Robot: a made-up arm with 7 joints. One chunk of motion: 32 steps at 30 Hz.
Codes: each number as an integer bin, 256 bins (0 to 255) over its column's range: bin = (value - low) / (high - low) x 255, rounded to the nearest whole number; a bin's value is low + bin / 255 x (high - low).
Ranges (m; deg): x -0.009..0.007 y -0.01..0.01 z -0.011..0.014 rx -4..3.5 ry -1.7..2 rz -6.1..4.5
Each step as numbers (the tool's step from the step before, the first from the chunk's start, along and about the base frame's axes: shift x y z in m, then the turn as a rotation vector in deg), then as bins.
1 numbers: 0.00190 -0.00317 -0.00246 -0.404 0.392 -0.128
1 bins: 174 87 87 122 144 144
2 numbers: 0.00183 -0.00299 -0.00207 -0.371 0.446 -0.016
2 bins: 173 89 91 123 148 146
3 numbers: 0.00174 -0.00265 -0.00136 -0.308 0.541 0.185
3 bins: 171 94 98 126 154 151
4 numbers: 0.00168 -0.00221 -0.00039 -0.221 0.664 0.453
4 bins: 170 99 108 128 163 158
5 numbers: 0.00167 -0.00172 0.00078 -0.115 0.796 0.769
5 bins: 170 106 120 132 172 165
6 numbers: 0.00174 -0.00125 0.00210 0.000 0.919 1.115
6 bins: 171 112 134 136 180 174
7 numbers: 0.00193 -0.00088 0.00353 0.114 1.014 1.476
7 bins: 174 116 148 140 187 182
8 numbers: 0.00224 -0.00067 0.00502 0.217 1.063 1.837
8 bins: 179 119 163 143 190 191
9 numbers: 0.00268 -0.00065 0.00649 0.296 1.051 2.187
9 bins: 186 119 178 146 190 199
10 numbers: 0.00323 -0.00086 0.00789 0.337 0.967 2.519
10 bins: 195 117 193 147 184 207
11 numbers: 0.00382 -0.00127 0.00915 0.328 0.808 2.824
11 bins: 204 111 206 147 173 215
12 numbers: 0.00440 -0.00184 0.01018 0.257 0.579 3.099
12 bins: 214 104 216 145 157 221
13 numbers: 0.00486 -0.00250 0.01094 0.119 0.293 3.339
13 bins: 221 96 224 140 137 227
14 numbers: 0.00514 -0.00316 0.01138 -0.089 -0.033 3.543
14 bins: 225 87 228 133 115 232
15 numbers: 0.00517 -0.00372 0.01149 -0.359 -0.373 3.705
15 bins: 226 80 229 124 91 236
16 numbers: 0.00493 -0.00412 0.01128 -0.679 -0.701 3.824
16 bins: 222 75 227 113 69 239
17 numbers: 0.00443 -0.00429 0.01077 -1.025 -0.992 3.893
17 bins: 214 73 222 101 49 240
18 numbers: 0.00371 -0.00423 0.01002 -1.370 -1.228 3.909
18 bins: 203 74 214 89 33 241
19 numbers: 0.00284 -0.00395 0.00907 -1.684 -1.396 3.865
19 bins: 189 77 205 79 21 240
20 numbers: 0.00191 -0.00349 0.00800 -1.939 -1.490 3.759
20 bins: 174 83 194 70 14 237
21 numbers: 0.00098 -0.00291 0.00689 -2.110 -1.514 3.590
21 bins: 159 90 182 64 13 233
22 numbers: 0.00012 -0.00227 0.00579 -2.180 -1.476 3.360
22 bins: 145 99 171 62 15 228
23 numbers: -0.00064 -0.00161 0.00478 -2.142 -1.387 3.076
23 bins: 133 107 161 63 22 221
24 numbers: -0.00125 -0.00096 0.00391 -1.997 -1.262 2.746
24 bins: 124 115 152 68 30 213
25 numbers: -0.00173 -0.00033 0.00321 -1.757 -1.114 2.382
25 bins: 116 123 145 76 40 204
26 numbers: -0.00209 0.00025 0.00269 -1.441 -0.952 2.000
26 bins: 110 131 140 87 52 195
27 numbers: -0.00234 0.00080 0.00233 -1.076 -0.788 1.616
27 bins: 106 138 136 99 63 186
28 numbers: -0.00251 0.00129 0.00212 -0.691 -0.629 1.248
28 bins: 103 144 134 113 74 177
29 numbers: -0.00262 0.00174 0.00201 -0.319 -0.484 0.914
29 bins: 102 150 133 125 84 169
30 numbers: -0.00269 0.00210 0.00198 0.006 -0.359 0.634
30 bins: 101 154 132 136 92 162
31 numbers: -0.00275 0.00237 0.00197 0.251 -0.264 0.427
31 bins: 100 158 132 145 99 157
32 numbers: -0.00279 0.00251 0.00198 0.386 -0.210 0.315
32 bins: 99 160 132 149 103 154
